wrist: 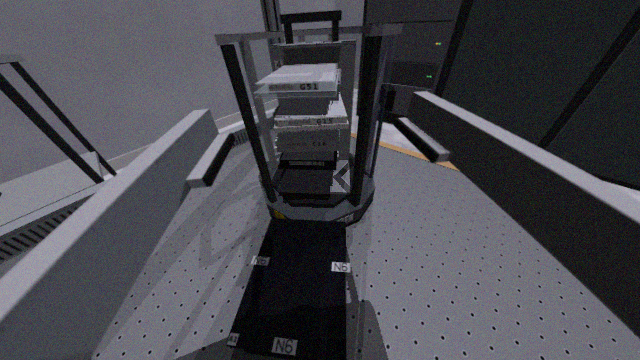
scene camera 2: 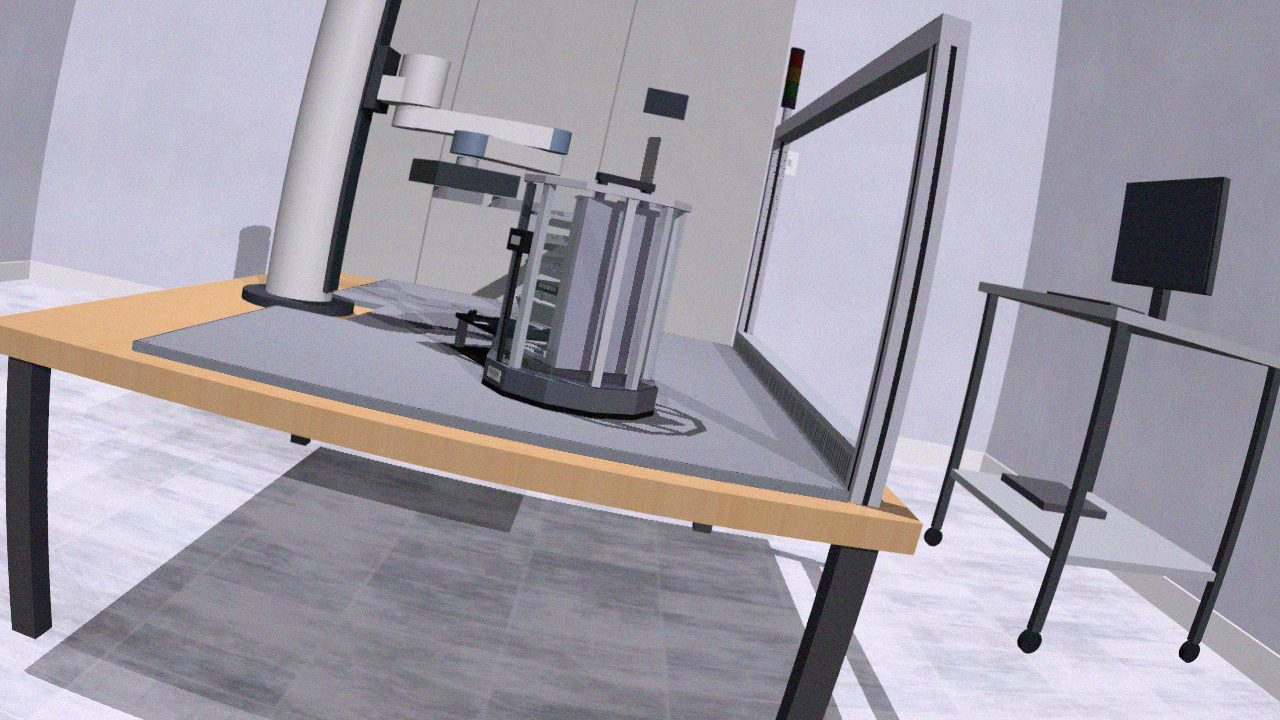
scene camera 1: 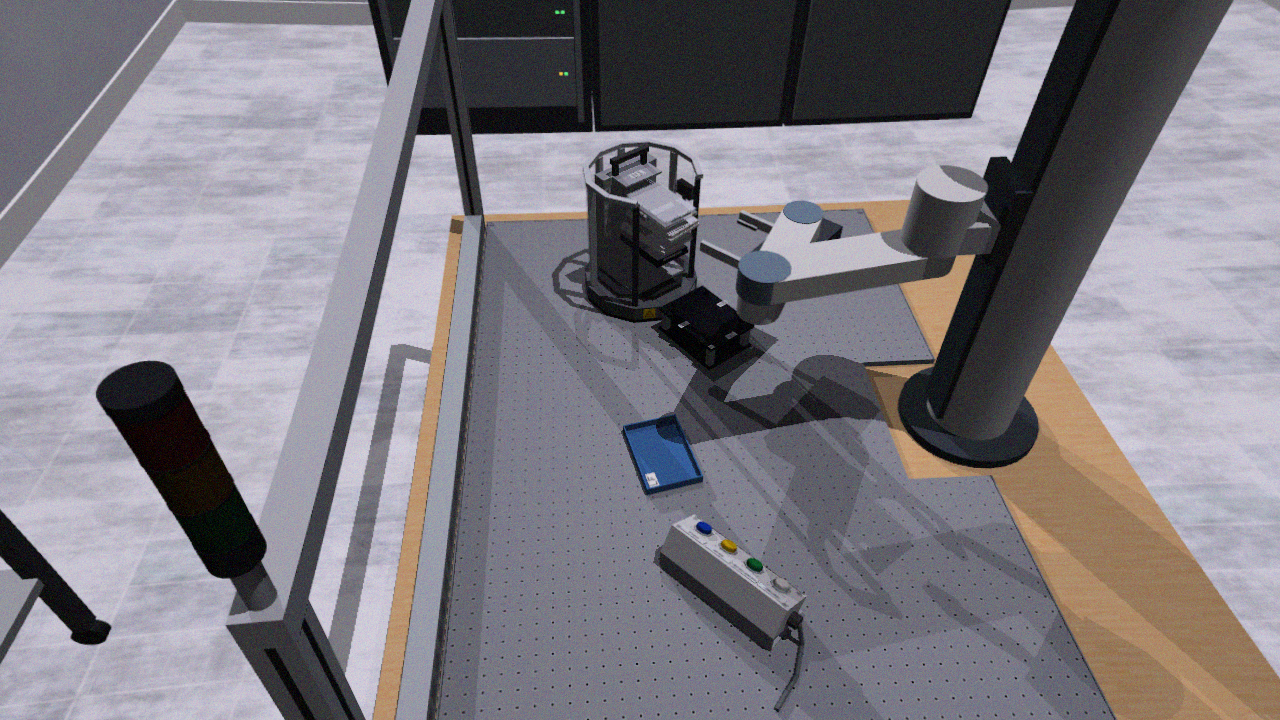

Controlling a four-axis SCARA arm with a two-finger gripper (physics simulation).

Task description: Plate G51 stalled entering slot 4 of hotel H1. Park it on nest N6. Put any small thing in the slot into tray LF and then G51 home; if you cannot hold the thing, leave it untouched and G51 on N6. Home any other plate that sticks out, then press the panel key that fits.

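Frame: origin at the arm's base, x right, y back, z down, level; centimetres.
Seen in the pictures: gripper, between the fingertips: point(wrist: 315, 115) point(scene camera 2: 517, 205) point(scene camera 1: 721, 229); arm's base, origin of its link: point(scene camera 2: 296, 304) point(scene camera 1: 964, 417).
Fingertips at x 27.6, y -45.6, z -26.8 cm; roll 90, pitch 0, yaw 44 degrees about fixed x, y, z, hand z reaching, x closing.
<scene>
Pixels of each thing's top centre, then the offset from my fingertips to it.
- round hotel H1, centre of its top: point(scene camera 2: 609, 176) point(wrist: 308, 10) point(scene camera 1: 643, 161) dx +15.3, dy -14.0, dz -6.4 cm
- White plate G51, centre of its top: point(wrist: 303, 71) point(scene camera 1: 661, 201) dx +10.2, dy -10.8, dz -0.2 cm
- plate G15, centre of its top: point(scene camera 2: 571, 235) point(wrist: 311, 97) point(scene camera 1: 662, 213) dx +10.7, dy -10.3, dz +3.0 cm
- dark plate, centre of its top: point(wrist: 311, 140) point(scene camera 1: 653, 240) dx +11.8, dy -11.9, dz +10.4 cm
- Black nest N6, centre of its top: point(wrist: 297, 267) point(scene camera 2: 508, 319) point(scene camera 1: 706, 312) dx -2.9, dy -2.0, dz +18.5 cm
- Blue tray LF, centre of its top: point(scene camera 1: 662, 450) dx -34.7, dy -14.2, dz +23.8 cm
- grey key panel, centre of its top: point(scene camera 1: 733, 558) dx -62.3, dy -5.9, dz +17.1 cm
The round hotel H1 point(scene camera 1: 636, 259) point(scene camera 2: 572, 395) point(wrist: 369, 110) stands at the back of the table. White plate G51 point(scene camera 1: 664, 204) point(wrist: 300, 77) juts from an upper slot and looks slightly askew. Below it in the wrist view are plate G15 point(wrist: 310, 121), its front edge well forward, plate C16 point(wrist: 310, 144) and a dark plate point(wrist: 307, 163). No small thing can be made out in the slot. Black nest N6 point(scene camera 1: 707, 313) point(wrist: 300, 295) stands before the hotel, bearing no plate. My gripper point(scene camera 1: 723, 232) point(wrist: 315, 115) is open and empty, in front of the hotel, fingers pointing towards it.
Blue tray LF point(scene camera 1: 662, 454) lies in front of the nest. A grey key panel point(scene camera 1: 729, 582) has blue, yellow, green and white keys. A framed screen point(scene camera 1: 358, 268) point(scene camera 2: 904, 268) runs along one table side, with an unlit signal tower point(scene camera 1: 183, 465). The arm's column point(scene camera 1: 1029, 268) point(scene camera 2: 313, 161) stands opposite.
</scene>
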